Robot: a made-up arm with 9 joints.
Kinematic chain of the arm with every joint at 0, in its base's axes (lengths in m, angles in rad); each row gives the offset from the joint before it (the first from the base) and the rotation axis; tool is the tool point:
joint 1: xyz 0 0 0.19 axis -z
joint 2: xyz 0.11 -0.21 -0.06 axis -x
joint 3: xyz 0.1 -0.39 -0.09 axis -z
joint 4: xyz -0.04 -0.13 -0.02 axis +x
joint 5: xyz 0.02 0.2 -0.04 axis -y
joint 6: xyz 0 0.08 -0.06 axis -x
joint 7: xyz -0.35 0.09 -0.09 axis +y
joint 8: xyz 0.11 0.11 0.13 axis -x
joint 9: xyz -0.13 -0.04 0 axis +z
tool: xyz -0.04 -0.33 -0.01
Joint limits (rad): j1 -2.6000..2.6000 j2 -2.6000..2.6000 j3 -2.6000..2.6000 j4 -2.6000..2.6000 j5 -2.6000..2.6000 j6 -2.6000..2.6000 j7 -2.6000..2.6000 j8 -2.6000..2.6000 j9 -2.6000..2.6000
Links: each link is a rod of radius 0.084 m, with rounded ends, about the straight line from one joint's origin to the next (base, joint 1, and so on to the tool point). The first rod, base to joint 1, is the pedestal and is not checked.
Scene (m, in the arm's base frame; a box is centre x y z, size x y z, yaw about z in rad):
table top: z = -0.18
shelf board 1: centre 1 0.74 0.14 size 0.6 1.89 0.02 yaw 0.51
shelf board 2: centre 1 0.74 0.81 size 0.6 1.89 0.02 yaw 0.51
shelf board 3: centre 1 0.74 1.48 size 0.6 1.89 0.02 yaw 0.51
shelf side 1: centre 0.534 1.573 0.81 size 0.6 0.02 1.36 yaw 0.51
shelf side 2: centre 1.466 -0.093 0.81 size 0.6 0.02 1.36 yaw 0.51
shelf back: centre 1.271 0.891 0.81 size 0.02 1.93 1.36 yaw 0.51
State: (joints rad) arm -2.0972 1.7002 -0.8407 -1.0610 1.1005 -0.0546 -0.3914 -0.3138 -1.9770
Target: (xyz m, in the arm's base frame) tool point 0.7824 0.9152 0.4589
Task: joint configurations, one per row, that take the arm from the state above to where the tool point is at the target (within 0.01 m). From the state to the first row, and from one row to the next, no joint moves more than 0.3 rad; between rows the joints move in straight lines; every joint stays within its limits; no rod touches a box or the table.
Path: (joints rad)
1: -2.2832 1.9034 -0.8237 -0.8324 1.1727 -0.0475 -0.3144 -0.2943 -2.0003
2: -2.4691 2.1066 -0.8067 -0.6038 1.2449 -0.0404 -0.2374 -0.2749 -2.0235
3: -2.5128 2.2644 -0.7193 -0.3518 1.3930 0.0278 -0.2414 -0.1625 -2.1795
4: -2.5564 2.4221 -0.6319 -0.0997 1.5411 0.0960 -0.2454 -0.0501 -2.3356
5: -2.6000 2.5799 -0.5445 0.1524 1.6891 0.1642 -0.2495 0.0623 -2.4916
6: -2.5484 2.3456 -0.5947 0.0200 1.6124 0.1288 -0.2825 -0.0040 -2.4012
7: -2.4968 2.1112 -0.6449 -0.1124 1.5357 0.0934 -0.3155 -0.0702 -2.3107
8: -2.4451 1.8769 -0.6952 -0.2448 1.4591 0.0580 -0.3485 -0.1365 -2.2203
9: -2.3935 1.6425 -0.7454 -0.3772 1.3824 0.0226 -0.3815 -0.2028 -2.1299

